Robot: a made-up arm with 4 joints.
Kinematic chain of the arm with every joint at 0, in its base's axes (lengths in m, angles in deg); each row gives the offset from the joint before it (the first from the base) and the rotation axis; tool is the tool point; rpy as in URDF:
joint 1: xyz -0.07 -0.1 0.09 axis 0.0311 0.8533 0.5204
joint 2: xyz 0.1 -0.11 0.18 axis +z
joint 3: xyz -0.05 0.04 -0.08 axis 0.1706 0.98 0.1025
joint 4: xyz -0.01 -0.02 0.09 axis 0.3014 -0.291 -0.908
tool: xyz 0.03 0 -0.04 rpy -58.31 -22.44 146.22
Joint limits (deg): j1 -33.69..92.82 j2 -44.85..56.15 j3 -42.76..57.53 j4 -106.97..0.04
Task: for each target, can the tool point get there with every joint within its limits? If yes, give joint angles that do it. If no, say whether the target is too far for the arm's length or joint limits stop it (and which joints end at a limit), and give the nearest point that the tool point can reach.
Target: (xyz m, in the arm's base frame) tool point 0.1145 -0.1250 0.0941
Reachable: yes | joints 61.44 35.51 21.65 -15.38
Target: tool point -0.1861 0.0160 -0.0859
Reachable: no: joint limits stop it (at a limit: joint 1, joint 3) | nearest point 0.0646 -0.0577 -0.0244 | short by 0.268 m
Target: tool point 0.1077 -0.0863 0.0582
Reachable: yes | joints 75.72 0.70 18.10 -25.12
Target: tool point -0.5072 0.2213 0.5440
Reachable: no: too far | nearest point -0.1216 -0.1548 0.2413 | short by 0.618 m
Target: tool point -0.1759 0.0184 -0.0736
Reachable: no: joint limits stop it (at a limit: joint 1, joint 3) | nearest point 0.0645 -0.0574 -0.0234 | short by 0.257 m
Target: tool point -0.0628 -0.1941 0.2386
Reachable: yes | joints -21.99 4.50 28.26 -51.98
